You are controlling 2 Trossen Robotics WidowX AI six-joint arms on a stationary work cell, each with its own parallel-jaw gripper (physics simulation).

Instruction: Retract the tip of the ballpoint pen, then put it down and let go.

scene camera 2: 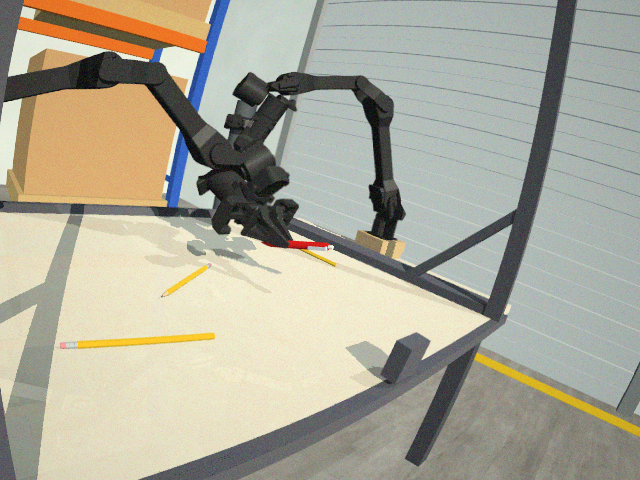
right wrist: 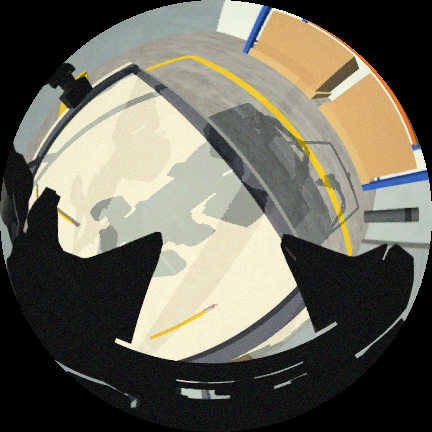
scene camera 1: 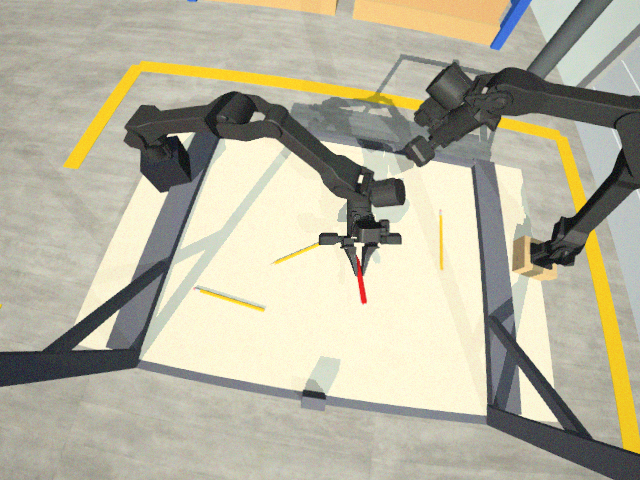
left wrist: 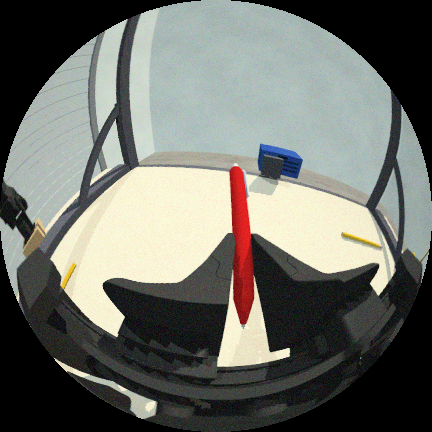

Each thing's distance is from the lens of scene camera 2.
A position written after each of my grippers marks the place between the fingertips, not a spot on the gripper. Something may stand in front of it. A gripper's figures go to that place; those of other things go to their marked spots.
my left gripper [scene camera 2: 290, 246]: 68 cm
tan block [scene camera 2: 391, 248]: 115 cm
small block [scene camera 2: 407, 353]: 47 cm
The marked spots on the small block and the tan block are 70 cm apart.
